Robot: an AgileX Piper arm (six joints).
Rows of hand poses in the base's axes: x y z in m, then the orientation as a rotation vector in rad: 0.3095 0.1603 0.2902 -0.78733 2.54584 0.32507; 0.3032 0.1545 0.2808 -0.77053 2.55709 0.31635; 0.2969 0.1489 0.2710 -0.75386 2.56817 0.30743; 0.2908 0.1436 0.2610 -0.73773 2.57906 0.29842; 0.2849 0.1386 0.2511 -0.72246 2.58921 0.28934; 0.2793 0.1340 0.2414 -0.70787 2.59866 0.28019; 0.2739 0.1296 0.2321 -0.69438 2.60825 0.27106; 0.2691 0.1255 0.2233 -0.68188 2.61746 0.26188; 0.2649 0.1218 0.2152 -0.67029 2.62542 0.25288; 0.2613 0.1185 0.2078 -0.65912 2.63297 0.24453; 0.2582 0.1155 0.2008 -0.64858 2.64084 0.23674; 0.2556 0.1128 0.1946 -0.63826 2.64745 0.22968
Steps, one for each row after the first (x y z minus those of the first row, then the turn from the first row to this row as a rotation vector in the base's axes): -0.0063 -0.0058 -0.0094 -0.00521 0.00526 -0.01452; -0.0126 -0.0114 -0.0192 -0.01056 0.01046 -0.02892; -0.0187 -0.0167 -0.0292 -0.01606 0.01566 -0.04288; -0.0246 -0.0217 -0.0391 -0.02160 0.02039 -0.05613; -0.0302 -0.0263 -0.0488 -0.02714 0.02465 -0.06881; -0.0356 -0.0307 -0.0581 -0.03298 0.02929 -0.08069; -0.0404 -0.0348 -0.0669 -0.03898 0.03377 -0.09181; -0.0446 -0.0385 -0.0750 -0.04469 0.03733 -0.10212; -0.0482 -0.0418 -0.0824 -0.04996 0.04081 -0.11196; -0.0513 -0.0448 -0.0894 -0.05512 0.04488 -0.12126; -0.0539 -0.0475 -0.0956 -0.05947 0.04806 -0.13017
